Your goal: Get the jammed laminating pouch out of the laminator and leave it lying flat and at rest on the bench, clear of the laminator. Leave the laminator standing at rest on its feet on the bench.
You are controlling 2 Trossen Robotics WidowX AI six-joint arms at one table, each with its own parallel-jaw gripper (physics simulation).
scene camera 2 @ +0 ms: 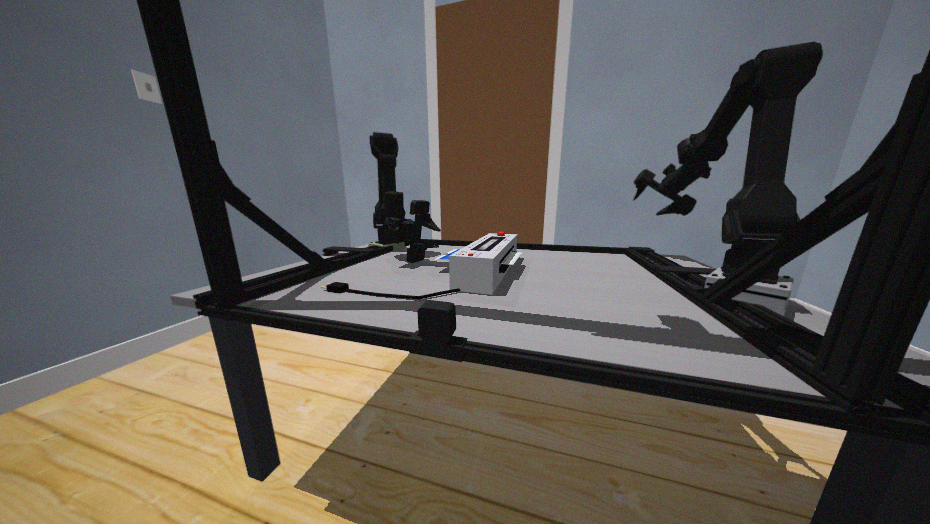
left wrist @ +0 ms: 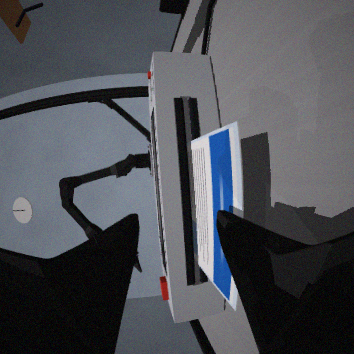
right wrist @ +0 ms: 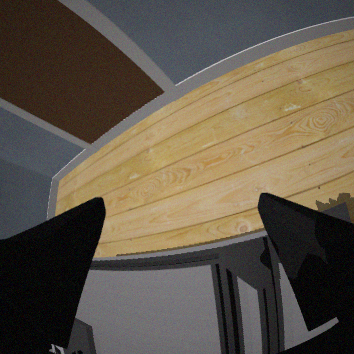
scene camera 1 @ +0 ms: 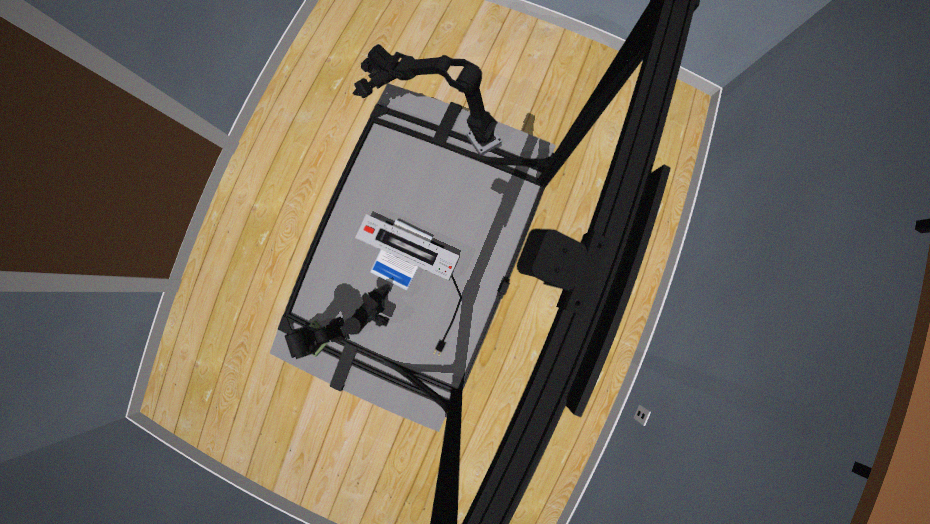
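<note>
The white laminator stands upright on the grey bench. The pouch, white with printed lines and a blue band, sticks out of its long slot, outer edge raised above the bench. A pale flat piece shows at the laminator's opposite side; I cannot tell what it is. My left gripper is partly open and empty at the pouch's side. One fingertip overlaps the pouch in the left wrist view; contact is unclear. My right gripper is wide open, empty, far from both.
A black cord runs from the laminator's end to a plug on the bench. Black frame rails edge the bench. A dark block sits on one rail. A large black overhead beam crosses scene camera 1.
</note>
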